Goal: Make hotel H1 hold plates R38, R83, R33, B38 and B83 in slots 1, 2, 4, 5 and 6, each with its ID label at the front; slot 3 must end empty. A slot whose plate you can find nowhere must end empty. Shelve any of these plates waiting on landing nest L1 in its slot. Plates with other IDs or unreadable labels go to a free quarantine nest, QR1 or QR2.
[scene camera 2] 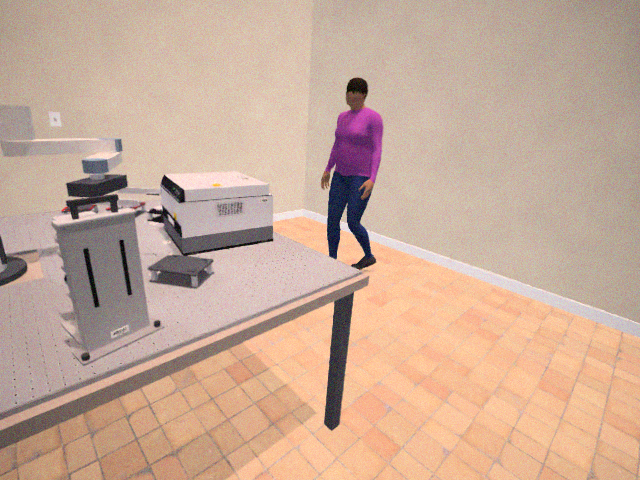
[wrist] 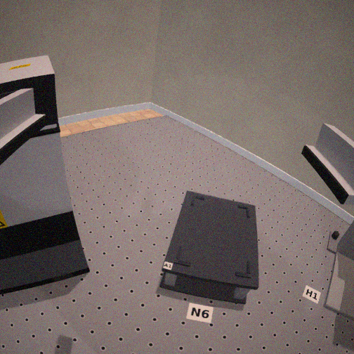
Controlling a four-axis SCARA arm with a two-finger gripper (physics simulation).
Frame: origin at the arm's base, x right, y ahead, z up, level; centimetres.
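Seen in the pictures: gripper, fingertip midpoint: [scene camera 2: 150,196].
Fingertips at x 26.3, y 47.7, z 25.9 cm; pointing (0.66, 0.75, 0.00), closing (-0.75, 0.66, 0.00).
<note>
Pixels of each thing's middle, then the offset from my fingertips to it.
- Hotel H1, body centre: [scene camera 2: 102,265] dx +30.3, dy -20.8, dz -7.8 cm
- dark raised nest, body centre: [scene camera 2: 182,269] dx +13.5, dy +3.4, dz -21.9 cm
- grey instrument, body centre: [scene camera 2: 215,207] dx -18.5, dy +31.7, dz -12.0 cm
Hotel H1 [scene camera 2: 105,273] [wrist: 345,272] is a grey tower with a black top handle, at the table's front left in the scene view; part of its base shows at the right edge of the wrist view, beside the H1 label [wrist: 311,294]. Its closed side hides the slots and any plates. My gripper [wrist: 178,113] is open, with nothing between its wide-apart fingers. In the scene view its black body [scene camera 2: 96,184] is above and behind the hotel's handle; the fingers are mostly hidden. L1, QR1 and QR2 cannot be identified in these views.
A dark raised nest [scene camera 2: 180,266] [wrist: 215,240], with an N6 label [wrist: 200,313] in front, bears no plate. A white and grey instrument [scene camera 2: 222,211] [wrist: 37,200] stands beside it. Red-edged items [scene camera 2: 131,206] show behind the hotel. A person [scene camera 2: 356,139] stands beyond the table.
</note>
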